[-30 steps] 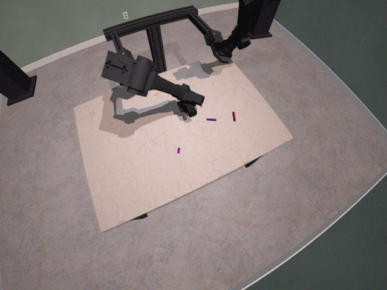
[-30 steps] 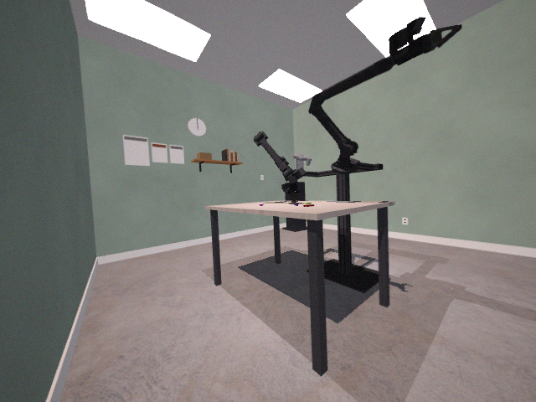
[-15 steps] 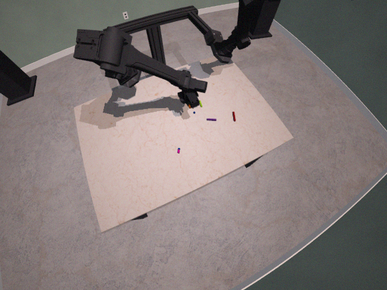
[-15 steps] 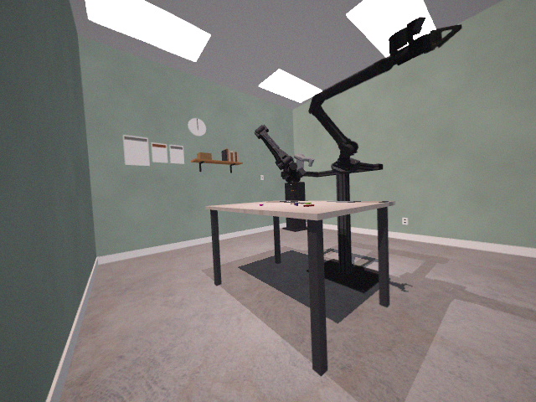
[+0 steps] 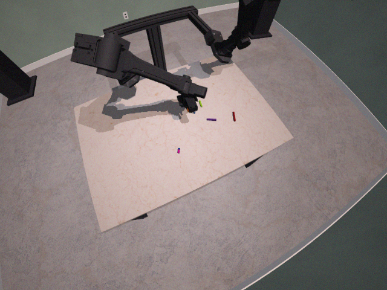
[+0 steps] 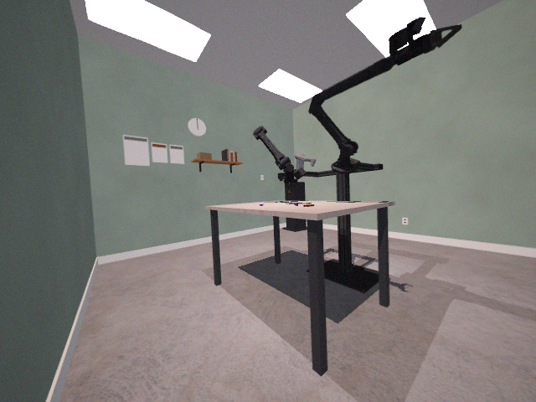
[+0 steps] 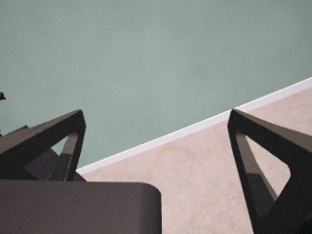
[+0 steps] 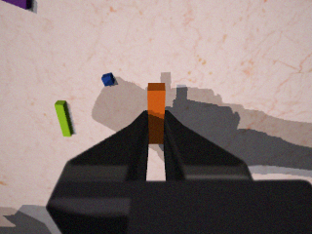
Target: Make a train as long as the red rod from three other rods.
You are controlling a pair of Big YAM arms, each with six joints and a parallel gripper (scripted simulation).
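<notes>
Right now the magenta rod is 210 mm ahead of my right hand, 130 mm to the right of it and 100 mm below it. Round my right hand: purple rod: 70 mm ahead, 140 mm to the left, 100 mm below; orange rod: 10 mm ahead; lime rod: 70 mm behind, 120 mm to the left, 100 mm below.
</notes>
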